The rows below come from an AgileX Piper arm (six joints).
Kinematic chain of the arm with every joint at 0, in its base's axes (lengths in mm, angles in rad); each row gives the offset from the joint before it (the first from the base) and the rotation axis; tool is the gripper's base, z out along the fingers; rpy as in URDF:
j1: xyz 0 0 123 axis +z
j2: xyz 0 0 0 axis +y
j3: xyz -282.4 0 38.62 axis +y
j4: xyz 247.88 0 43.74 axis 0.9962 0 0.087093
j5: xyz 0 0 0 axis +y
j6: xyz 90.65 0 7.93 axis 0.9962 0 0.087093
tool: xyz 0 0 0 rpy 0 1.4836 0
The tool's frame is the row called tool.
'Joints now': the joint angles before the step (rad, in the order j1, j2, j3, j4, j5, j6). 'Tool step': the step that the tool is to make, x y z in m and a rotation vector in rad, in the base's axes. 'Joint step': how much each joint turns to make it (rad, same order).
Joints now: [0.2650 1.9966 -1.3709 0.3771 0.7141 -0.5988]
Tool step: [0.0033 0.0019 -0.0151 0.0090 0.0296 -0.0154]
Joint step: [0.0002 0.0408 -0.0039 0.0220 -0.0116 0.0002]
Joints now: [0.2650 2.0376 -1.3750 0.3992 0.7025 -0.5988]
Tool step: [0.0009 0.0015 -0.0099 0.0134 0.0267 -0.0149]
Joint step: [-0.0001 0.0251 0.0003 0.0249 -0.0034 -0.0002]
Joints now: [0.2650 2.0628 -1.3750 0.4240 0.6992 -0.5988]
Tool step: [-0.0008 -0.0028 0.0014 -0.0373 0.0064 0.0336]
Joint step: [-0.0013 -0.0026 -0.0073 -0.0494 0.0275 0.0018]
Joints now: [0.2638 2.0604 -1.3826 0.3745 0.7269 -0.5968]
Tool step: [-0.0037 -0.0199 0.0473 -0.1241 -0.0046 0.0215]
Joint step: [-0.0219 -0.0924 -0.0631 -0.1948 0.1691 0.0974]
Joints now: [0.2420 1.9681 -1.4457 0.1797 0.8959 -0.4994]
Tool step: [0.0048 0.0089 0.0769 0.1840 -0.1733 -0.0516]
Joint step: [-0.0062 -0.0988 -0.1250 0.1430 0.0114 0.0028]
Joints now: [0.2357 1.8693 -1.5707 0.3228 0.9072 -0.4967]
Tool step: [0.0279 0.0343 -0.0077 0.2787 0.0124 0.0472]
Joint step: [0.0121 0.1323 -0.1277 0.3463 -0.0081 -0.1390]
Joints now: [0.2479 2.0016 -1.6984 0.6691 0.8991 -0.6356]
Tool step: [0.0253 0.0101 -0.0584 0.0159 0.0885 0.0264]
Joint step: [0.0000 0.1715 -0.0616 0.0645 0.0014 -0.0575]
